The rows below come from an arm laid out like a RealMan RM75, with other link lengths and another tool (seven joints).
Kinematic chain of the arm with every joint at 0, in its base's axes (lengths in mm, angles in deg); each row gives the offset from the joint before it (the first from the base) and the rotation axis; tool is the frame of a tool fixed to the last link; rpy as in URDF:
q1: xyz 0 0 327.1 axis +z
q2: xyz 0 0 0 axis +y
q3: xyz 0 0 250.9 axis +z
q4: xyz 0 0 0 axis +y
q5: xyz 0 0 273 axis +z
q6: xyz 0 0 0 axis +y
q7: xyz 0 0 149.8 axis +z
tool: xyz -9 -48 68 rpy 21.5 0 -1.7
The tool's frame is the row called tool.
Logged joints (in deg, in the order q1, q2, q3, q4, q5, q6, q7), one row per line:
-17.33 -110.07 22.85 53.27 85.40 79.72 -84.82
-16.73 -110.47 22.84 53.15 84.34 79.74 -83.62
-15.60 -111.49 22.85 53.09 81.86 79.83 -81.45
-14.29 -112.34 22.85 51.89 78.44 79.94 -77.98
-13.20 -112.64 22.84 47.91 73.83 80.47 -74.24
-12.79 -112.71 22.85 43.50 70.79 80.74 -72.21
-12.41 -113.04 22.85 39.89 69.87 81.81 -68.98
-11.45 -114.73 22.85 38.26 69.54 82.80 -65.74
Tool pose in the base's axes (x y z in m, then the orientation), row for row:
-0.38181 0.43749 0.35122 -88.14 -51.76 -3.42
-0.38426 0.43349 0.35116 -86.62 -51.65 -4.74
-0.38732 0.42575 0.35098 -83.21 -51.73 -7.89
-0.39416 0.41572 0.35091 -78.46 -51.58 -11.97
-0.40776 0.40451 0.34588 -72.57 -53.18 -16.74
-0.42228 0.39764 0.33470 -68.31 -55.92 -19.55
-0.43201 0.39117 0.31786 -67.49 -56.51 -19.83
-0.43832 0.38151 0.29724 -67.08 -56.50 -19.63
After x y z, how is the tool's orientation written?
As angles about the fixed x, y, z axes (roll, pitch, yaw), in degrees.
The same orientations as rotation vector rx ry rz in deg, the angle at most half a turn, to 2 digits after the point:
-83.07 -38.57 -42.23
-82.27 -38.02 -42.52
-80.47 -36.99 -43.62
-77.83 -35.69 -44.82
-74.26 -36.08 -47.31
-71.46 -38.42 -49.42
-70.82 -39.10 -49.62
-70.37 -39.35 -49.27

